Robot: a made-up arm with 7 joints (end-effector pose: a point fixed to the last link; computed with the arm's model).
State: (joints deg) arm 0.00 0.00 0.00 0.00 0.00 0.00 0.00
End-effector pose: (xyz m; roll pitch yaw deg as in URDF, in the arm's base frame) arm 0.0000 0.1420 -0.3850 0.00 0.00 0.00
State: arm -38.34 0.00 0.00 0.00 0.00 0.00 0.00
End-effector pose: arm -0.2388 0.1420 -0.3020 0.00 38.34 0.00
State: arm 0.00 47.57 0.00 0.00 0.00 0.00 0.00
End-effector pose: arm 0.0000 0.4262 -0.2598 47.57 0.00 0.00
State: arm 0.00 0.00 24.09 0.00 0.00 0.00 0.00
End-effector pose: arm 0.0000 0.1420 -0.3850 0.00 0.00 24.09
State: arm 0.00 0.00 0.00 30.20 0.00 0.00 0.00
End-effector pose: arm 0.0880 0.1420 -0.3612 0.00 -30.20 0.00
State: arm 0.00 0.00 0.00 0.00 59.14 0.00 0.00
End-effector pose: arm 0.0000 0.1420 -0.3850 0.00 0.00 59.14
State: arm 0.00 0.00 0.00 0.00 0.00 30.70 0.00
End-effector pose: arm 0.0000 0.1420 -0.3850 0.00 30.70 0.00
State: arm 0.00 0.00 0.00 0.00 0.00 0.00 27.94
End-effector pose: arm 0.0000 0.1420 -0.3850 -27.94 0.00 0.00
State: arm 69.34 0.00 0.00 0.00 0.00 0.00 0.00
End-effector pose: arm 0.3602 0.1420 -0.1358 0.00 -69.34 0.00
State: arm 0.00 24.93 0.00 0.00 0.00 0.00 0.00
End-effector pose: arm 0.0000 0.3043 -0.3491 24.93 0.00 0.00
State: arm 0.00 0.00 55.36 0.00 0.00 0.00 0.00
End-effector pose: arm 0.0000 0.1420 -0.3850 0.00 0.00 55.36
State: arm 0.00 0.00 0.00 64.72 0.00 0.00 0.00
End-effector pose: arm 0.1582 0.1420 -0.2847 0.00 -64.72 0.00
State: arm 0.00 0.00 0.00 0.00 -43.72 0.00 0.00
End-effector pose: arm 0.0000 0.1420 -0.3850 0.00 0.00 -43.72
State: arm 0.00 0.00 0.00 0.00 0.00 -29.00 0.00
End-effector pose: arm 0.0000 0.1420 -0.3850 0.00 -29.00 0.00
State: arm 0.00 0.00 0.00 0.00 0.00 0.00 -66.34
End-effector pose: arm 0.0000 0.1420 -0.3850 66.34 0.00 0.00
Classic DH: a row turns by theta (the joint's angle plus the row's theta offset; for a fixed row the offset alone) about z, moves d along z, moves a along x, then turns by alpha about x. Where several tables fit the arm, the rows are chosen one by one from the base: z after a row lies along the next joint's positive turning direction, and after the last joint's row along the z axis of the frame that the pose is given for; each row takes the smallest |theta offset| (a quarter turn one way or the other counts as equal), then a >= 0, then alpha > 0; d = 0 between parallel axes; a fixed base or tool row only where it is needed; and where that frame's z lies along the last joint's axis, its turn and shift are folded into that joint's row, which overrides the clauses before.
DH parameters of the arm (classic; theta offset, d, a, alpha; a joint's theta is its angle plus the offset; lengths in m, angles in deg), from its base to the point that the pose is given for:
base (fixed): 0 0 0 90
joint 1: 90 -0.142 0 90
joint 2: 90 0 0 90
joint 3: 90 -0.21 0 90
joint 4: 0 0 0 -90
joint 5: 0 -0.175 0 -90
joint 6: -90 0 0 90
joint 7: 90 0 0 90
tool (fixed): -90 0 0 0

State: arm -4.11 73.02 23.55 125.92 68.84 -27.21 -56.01
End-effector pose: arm 0.1312 0.2612 0.0134 -143.82 -34.78 168.43
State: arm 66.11 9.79 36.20 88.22 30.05 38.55 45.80
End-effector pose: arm 0.2352 0.2804 0.0502 -175.38 -35.02 135.46
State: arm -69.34 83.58 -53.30 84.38 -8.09 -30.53 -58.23
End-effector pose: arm -0.1169 0.3521 -0.1553 20.77 -27.10 -75.82
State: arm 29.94 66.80 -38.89 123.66 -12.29 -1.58 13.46
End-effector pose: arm 0.1624 0.2098 -0.0548 82.34 -7.86 -138.31
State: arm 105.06 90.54 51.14 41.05 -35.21 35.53 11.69
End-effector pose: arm -0.1083 0.4831 0.0455 -79.10 -51.78 -179.80
